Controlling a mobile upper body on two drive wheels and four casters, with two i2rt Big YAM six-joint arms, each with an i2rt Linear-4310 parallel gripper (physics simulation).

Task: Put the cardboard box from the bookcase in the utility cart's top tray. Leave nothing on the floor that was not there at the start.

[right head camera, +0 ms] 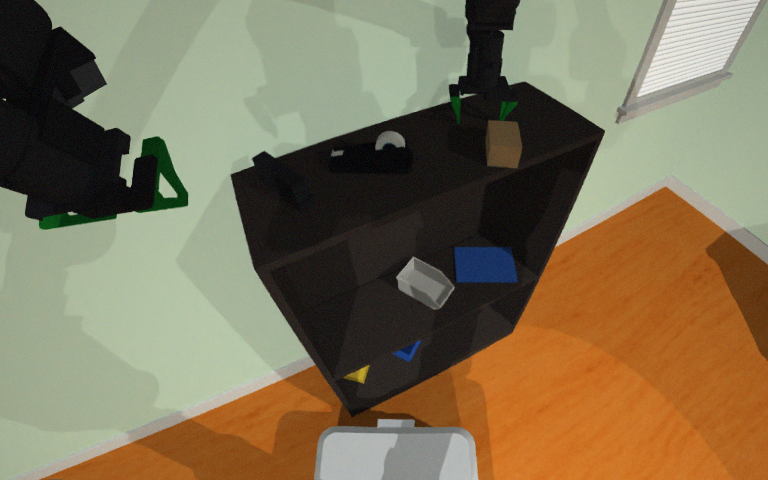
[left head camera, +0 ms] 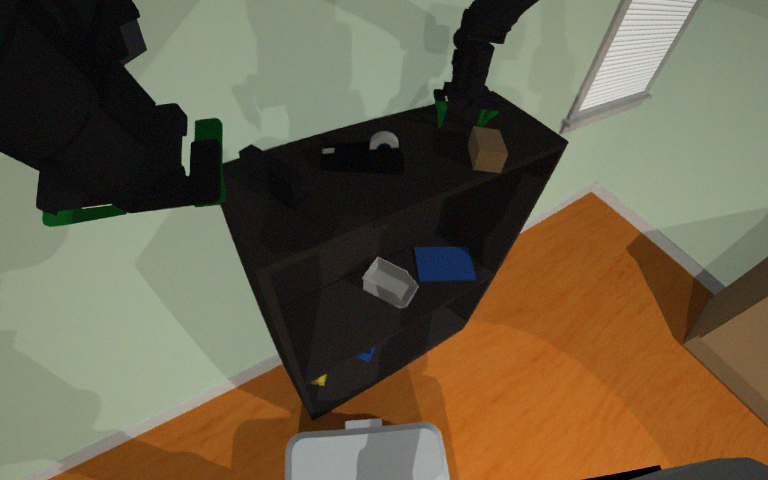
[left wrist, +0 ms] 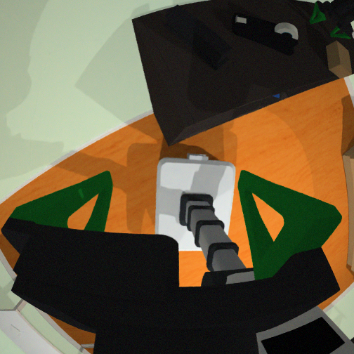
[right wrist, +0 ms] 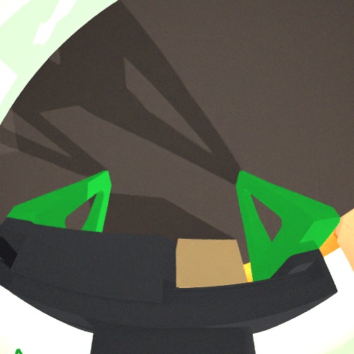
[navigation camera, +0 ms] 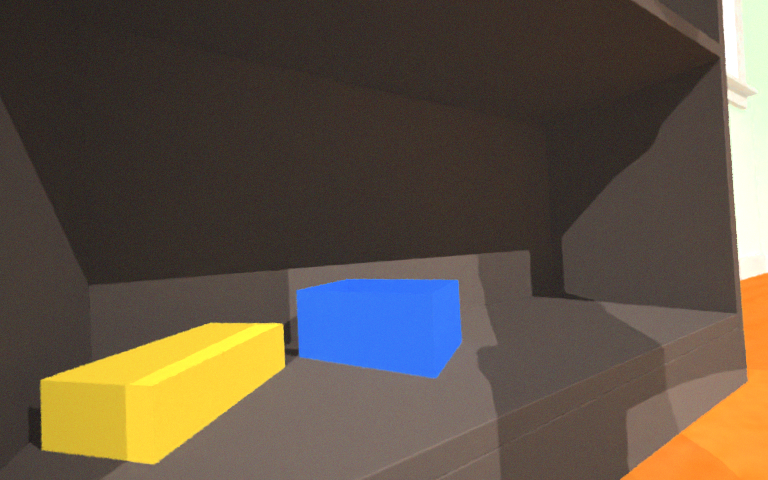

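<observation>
The brown cardboard box stands upright on the top of the dark bookcase, near its front edge toward the right end. My right gripper is open and empty above the bookcase top, behind and slightly left of the box in the head views. In the right wrist view the gripper body hides part of the box. My left gripper is open and empty, left of the bookcase. I cannot make out the utility cart.
A black object with a white round part and a dark long object lie on the bookcase top. Inside are a grey bin, a blue item, a blue box and a yellow box. Tan furniture stands at the right.
</observation>
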